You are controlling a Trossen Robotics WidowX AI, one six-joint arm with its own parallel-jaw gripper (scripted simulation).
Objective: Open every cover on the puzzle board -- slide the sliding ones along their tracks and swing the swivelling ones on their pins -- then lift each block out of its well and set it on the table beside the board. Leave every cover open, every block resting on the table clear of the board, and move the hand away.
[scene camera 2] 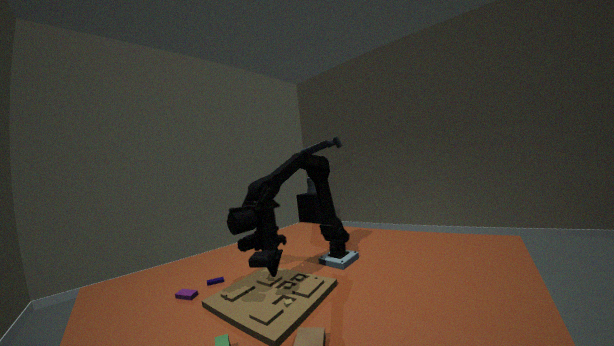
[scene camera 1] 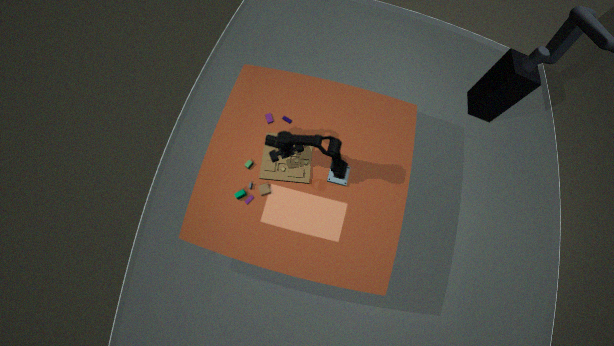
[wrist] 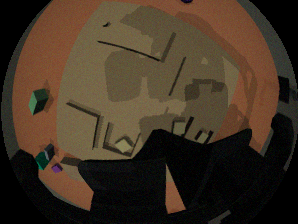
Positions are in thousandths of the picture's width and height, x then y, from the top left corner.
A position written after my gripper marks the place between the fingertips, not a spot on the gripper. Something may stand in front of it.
Note:
My gripper (scene camera 2: 447,799) is shut and holds nothing. I also see a tan puzzle board (scene camera 1: 499,449).
My gripper also shows in the wrist view (wrist: 529,596). The tan puzzle board is seen too in the wrist view (wrist: 435,408).

